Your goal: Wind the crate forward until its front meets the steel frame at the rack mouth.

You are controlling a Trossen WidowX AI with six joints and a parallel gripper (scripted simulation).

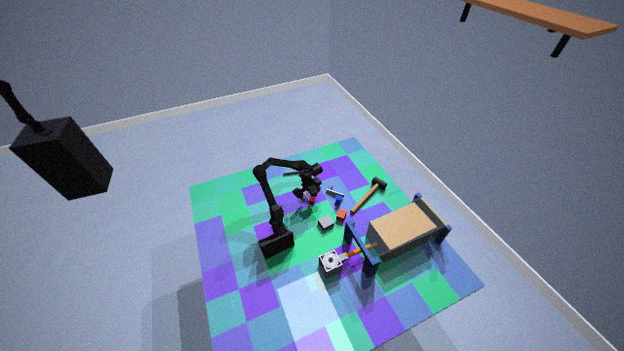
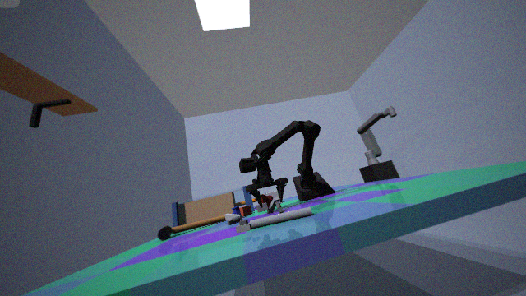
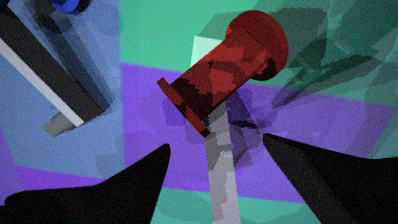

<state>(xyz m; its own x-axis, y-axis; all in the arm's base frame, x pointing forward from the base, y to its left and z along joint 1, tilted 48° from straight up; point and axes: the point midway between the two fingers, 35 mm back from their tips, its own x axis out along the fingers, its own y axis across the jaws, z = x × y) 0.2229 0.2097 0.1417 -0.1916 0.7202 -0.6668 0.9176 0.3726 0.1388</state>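
The red-knobbed crank handle lies 1 cm to the right of my gripper tip. The rest, counted from my gripper tip: blue steel frame: 46 cm to the right, 13 cm ahead, 8 cm above; dark red knob: 5 cm to the right, 2 cm ahead, 1 cm above; grey block: 22 cm to the right, 4 cm ahead, 1 cm below.
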